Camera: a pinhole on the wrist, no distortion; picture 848 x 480 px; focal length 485.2 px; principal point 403.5 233.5 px. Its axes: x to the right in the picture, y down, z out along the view. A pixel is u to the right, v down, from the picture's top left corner.
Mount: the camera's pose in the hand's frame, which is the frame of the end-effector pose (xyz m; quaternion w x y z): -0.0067 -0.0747 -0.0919 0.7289 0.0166 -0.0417 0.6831
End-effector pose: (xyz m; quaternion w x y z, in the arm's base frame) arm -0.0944 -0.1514 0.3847 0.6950 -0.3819 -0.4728 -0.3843
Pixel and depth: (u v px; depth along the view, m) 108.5 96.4 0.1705
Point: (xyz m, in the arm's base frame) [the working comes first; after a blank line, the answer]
In the camera's frame: -0.1037 -0.0482 0.1705

-0.2873 -0.1734 0.4627
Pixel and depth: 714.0 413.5 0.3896
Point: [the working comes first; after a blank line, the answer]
In the camera's frame: 0.2493 0.1445 0.3896

-0.1112 0.2161 0.2984
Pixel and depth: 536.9 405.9 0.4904
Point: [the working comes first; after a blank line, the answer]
In the camera's frame: 0.1348 0.1742 0.4904

-0.2619 0.2539 0.3033
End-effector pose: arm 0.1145 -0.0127 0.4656 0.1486 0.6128 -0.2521 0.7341
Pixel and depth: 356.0 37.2 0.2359
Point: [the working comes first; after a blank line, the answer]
In the camera's frame: -0.0231 -0.0954 0.2359

0.2824 0.0026 0.5824
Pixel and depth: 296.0 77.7 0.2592
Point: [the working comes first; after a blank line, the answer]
In the camera's frame: -0.0574 -0.0832 0.2592

0.3205 0.0222 0.5766
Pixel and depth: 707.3 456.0 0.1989
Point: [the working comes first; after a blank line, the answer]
In the camera's frame: 0.1245 0.0912 0.1989

0.2076 -0.0989 0.3772
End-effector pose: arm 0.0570 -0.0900 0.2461 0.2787 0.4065 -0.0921 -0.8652
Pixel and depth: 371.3 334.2 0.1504
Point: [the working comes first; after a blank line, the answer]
In the camera's frame: -0.0100 0.0312 0.1504

-0.0012 0.0093 0.2749
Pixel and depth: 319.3 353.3 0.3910
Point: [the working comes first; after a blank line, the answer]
In the camera's frame: -0.0679 0.0965 0.3910

-0.1663 0.0973 0.4495
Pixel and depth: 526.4 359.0 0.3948
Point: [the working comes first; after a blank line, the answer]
In the camera's frame: 0.1000 0.1021 0.3948

-0.1141 -0.0448 0.5222
